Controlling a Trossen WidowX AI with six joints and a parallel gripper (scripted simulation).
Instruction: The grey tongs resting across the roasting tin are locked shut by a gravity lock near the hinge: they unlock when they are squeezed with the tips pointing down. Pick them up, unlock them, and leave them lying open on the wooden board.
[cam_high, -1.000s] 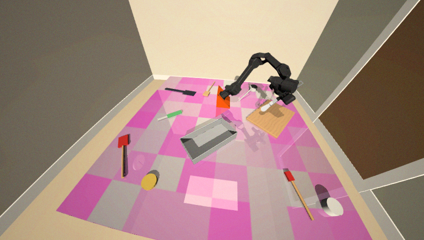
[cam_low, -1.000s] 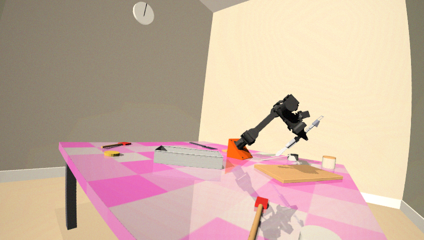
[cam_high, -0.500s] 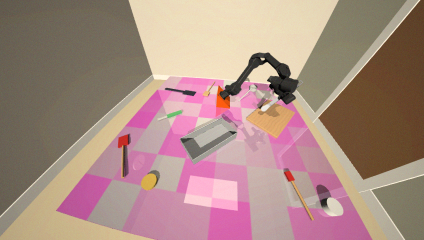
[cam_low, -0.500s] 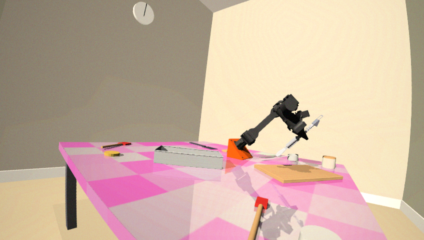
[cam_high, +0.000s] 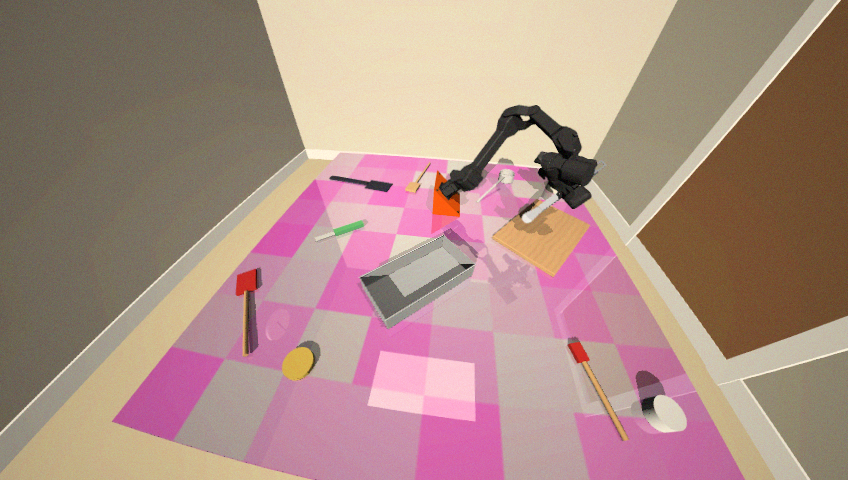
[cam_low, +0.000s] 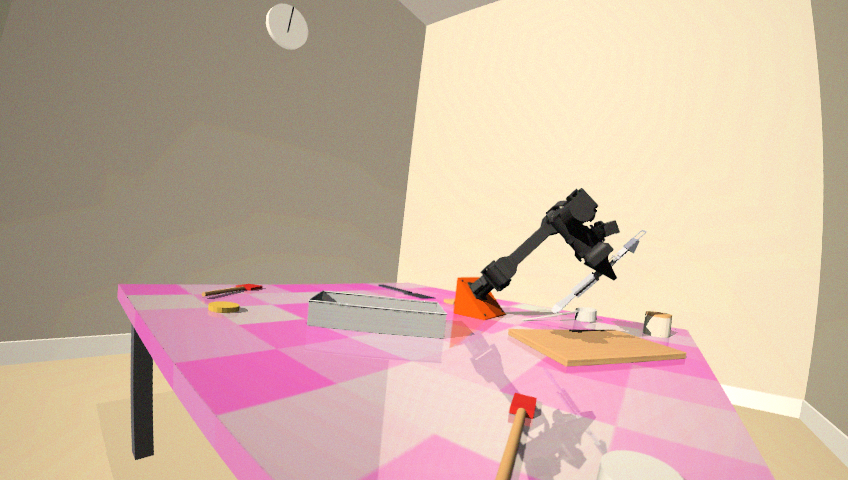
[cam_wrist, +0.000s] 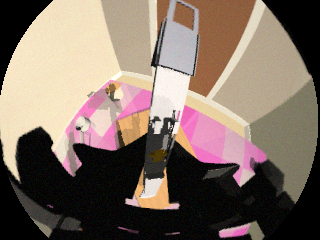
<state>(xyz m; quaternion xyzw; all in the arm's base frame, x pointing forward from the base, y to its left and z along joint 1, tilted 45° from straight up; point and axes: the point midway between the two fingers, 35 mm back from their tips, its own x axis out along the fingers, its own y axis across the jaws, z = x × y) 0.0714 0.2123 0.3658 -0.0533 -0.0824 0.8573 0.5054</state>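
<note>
The yellow lock piece is 10 mm ahead of my gripper tip, 20 mm to the right of it and 30 mm above it. From my gripper tip the other things lie so: beige cup: 340 mm behind, 70 mm to the left, 140 mm below; wooden board: 10 mm ahead, 20 mm to the right, 160 mm below; roasting tin: 360 mm ahead, 430 mm to the right, 140 mm below.
</note>
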